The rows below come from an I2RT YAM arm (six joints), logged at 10 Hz.
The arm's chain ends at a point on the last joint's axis. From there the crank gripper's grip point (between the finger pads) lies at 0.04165 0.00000 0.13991 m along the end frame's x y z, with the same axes.
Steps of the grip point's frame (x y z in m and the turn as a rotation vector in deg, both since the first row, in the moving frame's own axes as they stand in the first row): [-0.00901 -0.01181 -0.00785 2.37 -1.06 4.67]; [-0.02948 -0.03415 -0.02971 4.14 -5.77 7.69]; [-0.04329 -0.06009 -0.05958 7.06 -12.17 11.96]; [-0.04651 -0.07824 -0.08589 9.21 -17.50 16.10]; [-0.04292 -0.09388 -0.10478 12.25 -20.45 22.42]
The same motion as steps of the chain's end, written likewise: [-0.00652 -0.00930 -0.00855 2.37 -1.06 4.67]; [-0.01556 -0.02856 -0.03301 4.14 -5.77 7.69]; [-0.01404 -0.04808 -0.06462 7.06 -12.17 11.96]; [-0.00475 -0.06090 -0.09092 9.21 -17.50 16.10]; [0.00433 -0.06994 -0.10876 12.25 -20.45 22.42]
